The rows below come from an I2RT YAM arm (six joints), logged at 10 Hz.
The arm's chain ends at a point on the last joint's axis. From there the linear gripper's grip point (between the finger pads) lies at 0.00 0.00 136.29 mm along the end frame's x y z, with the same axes.
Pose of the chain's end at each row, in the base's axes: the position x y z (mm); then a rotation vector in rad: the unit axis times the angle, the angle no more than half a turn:
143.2 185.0 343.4 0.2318 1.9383 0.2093
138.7 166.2 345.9 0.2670 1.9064 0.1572
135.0 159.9 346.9 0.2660 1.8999 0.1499
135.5 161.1 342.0 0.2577 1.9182 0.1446
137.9 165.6 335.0 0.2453 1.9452 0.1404
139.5 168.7 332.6 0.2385 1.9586 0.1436
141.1 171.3 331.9 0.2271 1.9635 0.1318
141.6 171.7 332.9 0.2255 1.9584 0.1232
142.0 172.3 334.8 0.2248 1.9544 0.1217
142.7 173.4 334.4 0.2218 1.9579 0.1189
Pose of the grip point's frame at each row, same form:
269.9 190.0 293.4 0.2318 1.9383 0.2093
266.6 163.4 299.0 0.2670 1.9064 0.1572
263.2 156.3 300.8 0.2660 1.8999 0.1499
262.9 157.9 293.7 0.2577 1.9182 0.1446
264.1 163.2 283.5 0.2453 1.9452 0.1404
265.1 167.3 279.6 0.2385 1.9586 0.1436
266.4 169.5 278.4 0.2271 1.9635 0.1318
267.2 169.1 280.0 0.2255 1.9584 0.1232
267.8 169.6 282.4 0.2248 1.9544 0.1217
268.3 170.7 281.6 0.2218 1.9579 0.1189

